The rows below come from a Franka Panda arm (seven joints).
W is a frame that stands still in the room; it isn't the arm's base.
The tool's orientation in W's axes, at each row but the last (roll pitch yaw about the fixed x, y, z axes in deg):
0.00, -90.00, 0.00
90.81, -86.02, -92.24
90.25, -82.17, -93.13
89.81, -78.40, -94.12
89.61, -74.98, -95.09
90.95, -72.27, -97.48
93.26, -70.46, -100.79
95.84, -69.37, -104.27
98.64, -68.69, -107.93
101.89, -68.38, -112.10
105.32, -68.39, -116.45
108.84, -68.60, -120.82
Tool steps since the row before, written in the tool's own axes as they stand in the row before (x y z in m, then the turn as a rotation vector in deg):
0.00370, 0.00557, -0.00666, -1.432, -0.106, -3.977
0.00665, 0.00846, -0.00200, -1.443, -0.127, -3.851
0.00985, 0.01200, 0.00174, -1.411, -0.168, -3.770
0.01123, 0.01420, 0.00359, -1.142, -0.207, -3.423
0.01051, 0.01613, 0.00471, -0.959, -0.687, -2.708
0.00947, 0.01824, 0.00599, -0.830, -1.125, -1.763
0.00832, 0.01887, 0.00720, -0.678, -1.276, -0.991
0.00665, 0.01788, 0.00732, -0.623, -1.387, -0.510
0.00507, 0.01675, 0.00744, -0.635, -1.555, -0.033
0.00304, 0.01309, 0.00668, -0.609, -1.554, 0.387
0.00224, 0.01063, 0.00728, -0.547, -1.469, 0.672
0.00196, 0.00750, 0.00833, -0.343, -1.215, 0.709
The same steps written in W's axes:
0.00666, 0.00557, 0.00370, 3.977, -0.106, -1.432
0.00219, 0.00793, 0.00722, 3.851, -0.123, -1.445
-0.00121, 0.01062, 0.01139, 3.767, -0.164, -1.418
-0.00270, 0.01189, 0.01386, 3.415, -0.230, -1.163
-0.00344, 0.01324, 0.01434, 2.654, -0.671, -1.109
-0.00436, 0.01509, 0.01454, 1.663, -1.016, -1.124
-0.00538, 0.01587, 0.01401, 0.871, -1.103, -1.046
-0.00547, 0.01543, 0.01223, 0.376, -1.152, -1.051
-0.00553, 0.01497, 0.01034, -0.115, -1.221, -1.148
-0.00498, 0.01228, 0.00704, -0.530, -1.149, -1.156
-0.00572, 0.01057, 0.00515, -0.803, -1.031, -1.096
-0.00711, 0.00819, 0.00343, -0.833, -0.852, -0.822

